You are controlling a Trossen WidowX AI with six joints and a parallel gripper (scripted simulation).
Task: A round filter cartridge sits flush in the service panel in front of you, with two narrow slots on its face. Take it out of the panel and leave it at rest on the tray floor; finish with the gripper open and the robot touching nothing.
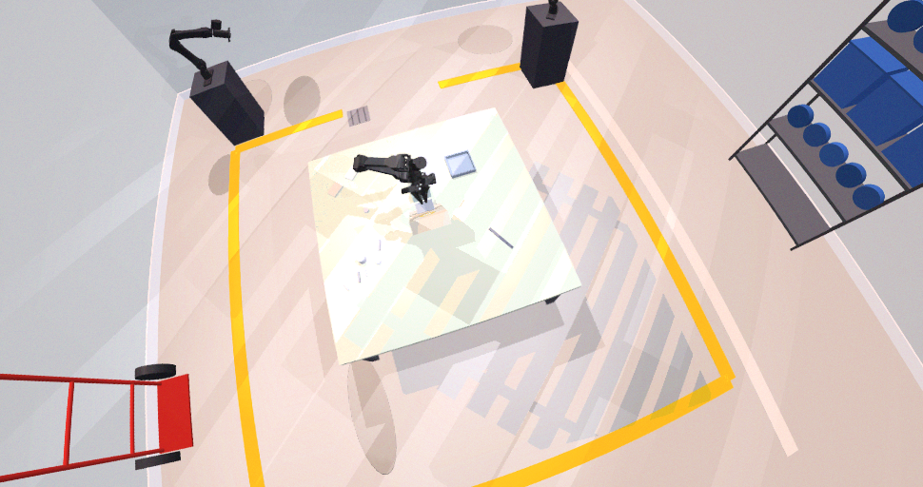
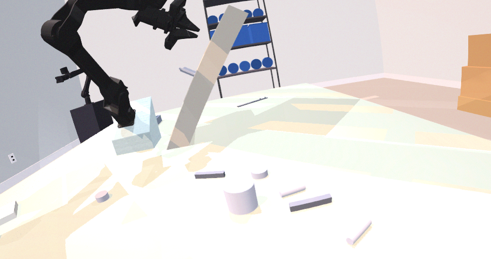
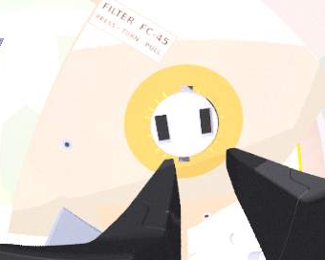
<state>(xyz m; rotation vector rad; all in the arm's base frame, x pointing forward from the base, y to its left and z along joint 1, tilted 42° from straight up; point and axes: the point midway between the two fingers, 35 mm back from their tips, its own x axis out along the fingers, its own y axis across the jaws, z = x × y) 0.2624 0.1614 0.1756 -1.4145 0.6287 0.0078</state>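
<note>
My gripper tip is now 5 cm short of the filter cartridge and 4 cm above it. Round my gripper tip: tray: 37 cm behind, 30 cm below, 28 cm to the left.
</note>
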